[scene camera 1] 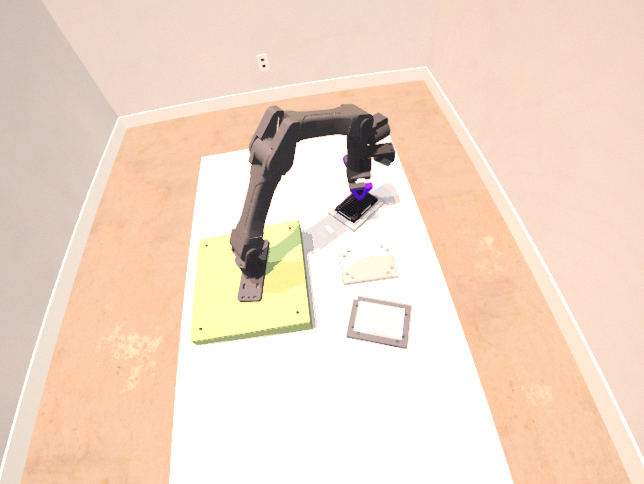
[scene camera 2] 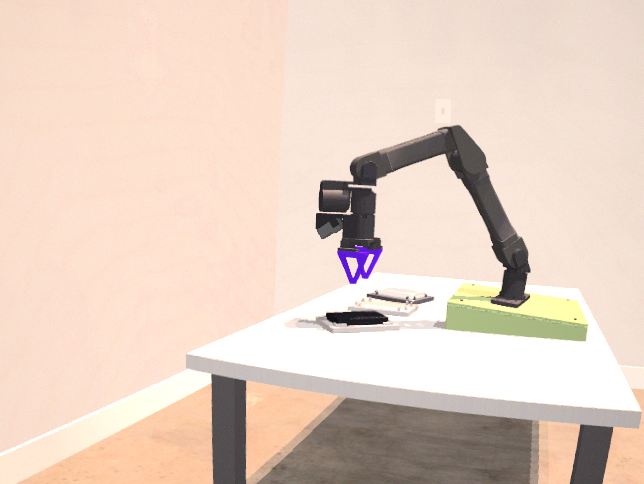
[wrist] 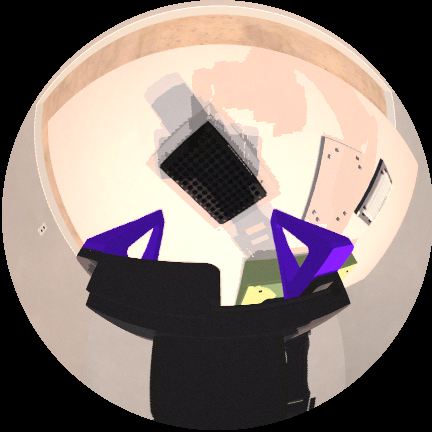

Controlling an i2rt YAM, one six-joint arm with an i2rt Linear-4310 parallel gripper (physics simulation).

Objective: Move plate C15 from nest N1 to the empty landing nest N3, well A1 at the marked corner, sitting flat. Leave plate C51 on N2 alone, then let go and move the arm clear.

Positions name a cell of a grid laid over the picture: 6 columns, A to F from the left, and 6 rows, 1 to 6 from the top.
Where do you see a black perforated plate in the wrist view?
At C3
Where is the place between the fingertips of my gripper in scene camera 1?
At D3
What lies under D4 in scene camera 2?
My gripper.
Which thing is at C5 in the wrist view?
My gripper.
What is my gripper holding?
Nothing.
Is my gripper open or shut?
Open.
